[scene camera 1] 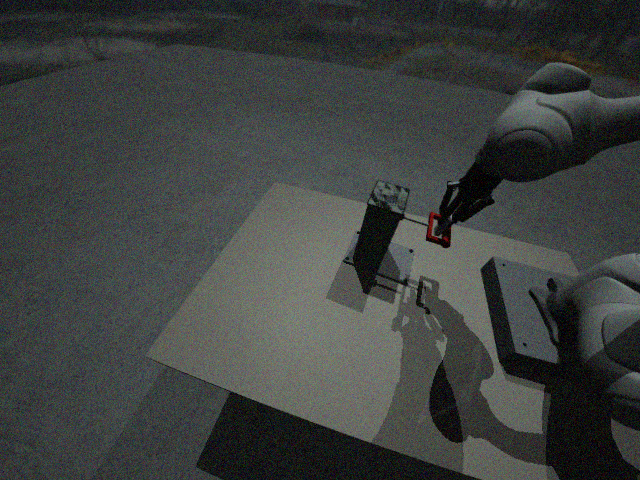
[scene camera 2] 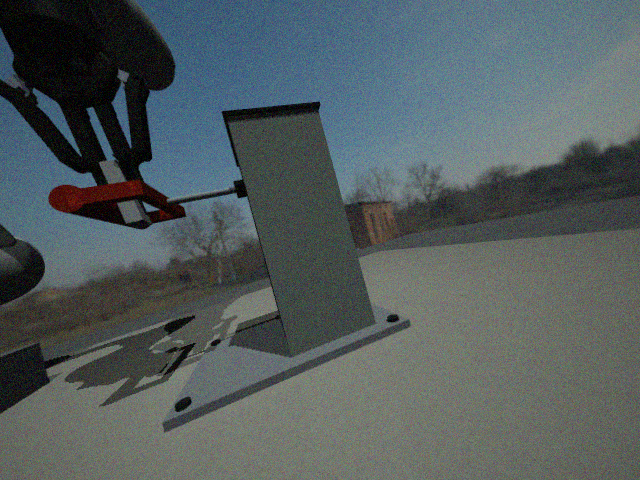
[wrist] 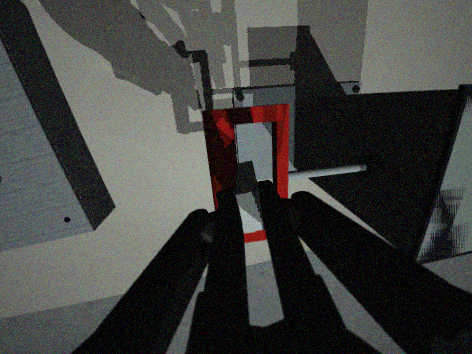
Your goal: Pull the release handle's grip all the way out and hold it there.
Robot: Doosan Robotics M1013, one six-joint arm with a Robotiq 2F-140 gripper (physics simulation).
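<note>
The release handle's red rectangular grip stands out from the post on a thin metal rod. A stretch of rod shows between grip and post. My gripper is shut with nothing pinched between its fingers. Its closed fingertips reach down through the opening of the grip, inside the red frame. In the wrist view the fingers partly hide the lower part of the grip. Whether they touch its outer bar is unclear.
The post stands on a bolted base plate on the pale table. A grey box-like block lies on the grip's side of the post, beside the lower arm. Shadows of arm and handle fall on the table.
</note>
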